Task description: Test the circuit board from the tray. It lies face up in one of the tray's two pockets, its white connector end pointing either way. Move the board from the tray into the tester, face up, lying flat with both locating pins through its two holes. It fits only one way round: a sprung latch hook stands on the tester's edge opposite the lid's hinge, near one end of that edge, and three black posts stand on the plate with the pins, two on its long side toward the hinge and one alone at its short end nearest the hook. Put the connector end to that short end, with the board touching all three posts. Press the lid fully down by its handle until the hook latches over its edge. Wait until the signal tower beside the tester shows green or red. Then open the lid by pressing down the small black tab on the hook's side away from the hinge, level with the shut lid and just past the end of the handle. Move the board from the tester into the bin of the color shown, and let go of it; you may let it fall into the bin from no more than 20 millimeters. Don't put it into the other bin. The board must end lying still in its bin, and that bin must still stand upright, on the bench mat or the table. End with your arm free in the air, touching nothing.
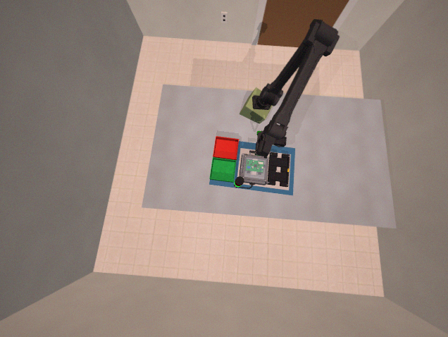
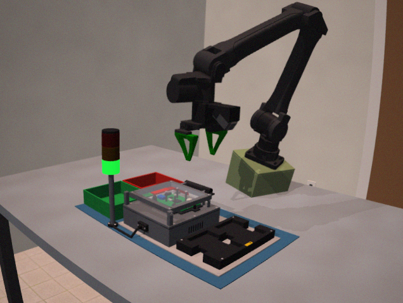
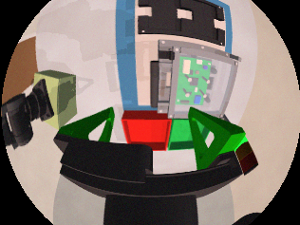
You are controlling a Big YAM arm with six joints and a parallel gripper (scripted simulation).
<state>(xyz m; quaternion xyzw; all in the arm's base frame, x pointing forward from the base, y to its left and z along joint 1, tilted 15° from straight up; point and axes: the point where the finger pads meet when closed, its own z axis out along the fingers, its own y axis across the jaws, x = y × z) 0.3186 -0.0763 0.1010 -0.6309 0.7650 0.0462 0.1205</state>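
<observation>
Now: hand 40 mm short of the latch hook, 50 mm to the right of it and 90 mm above it. From my hand the other things lie so: tester plate: 90 mm ahead, 10 mm to the right, 110 mm below; then red bin: 50 mm behind, 190 mm to the right, 170 mm below; then clear lid: 90 mm ahead, 20 mm to the right, 90 mm below.
</observation>
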